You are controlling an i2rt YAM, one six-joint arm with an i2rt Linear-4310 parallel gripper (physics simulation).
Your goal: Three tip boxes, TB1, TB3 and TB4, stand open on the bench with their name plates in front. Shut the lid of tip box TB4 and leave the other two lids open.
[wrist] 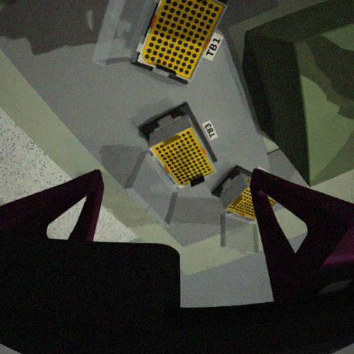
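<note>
The tip box TB1 (182,37) is at the top of the wrist view, with its clear lid (117,37) open on the left and its plate (212,46) on the right. The tip box TB3 (184,157) is near the middle, its clear lid (152,187) open at the lower left, its plate (210,130) at the upper right. A third tip box (241,204), TB4, is lower right, partly hidden behind the right finger; its clear lid (240,234) hangs open below it. Its name plate does not show. My gripper (176,177) is open and empty, above the bench, its right fingertip overlapping the third box in view.
A large dark green block-like object (275,95) with a lighter green face stands at the right, beside the boxes. A pale strip (65,137) runs along the bench's left edge, with a speckled light surface (25,160) beyond it. Dark shadows lie at the upper left.
</note>
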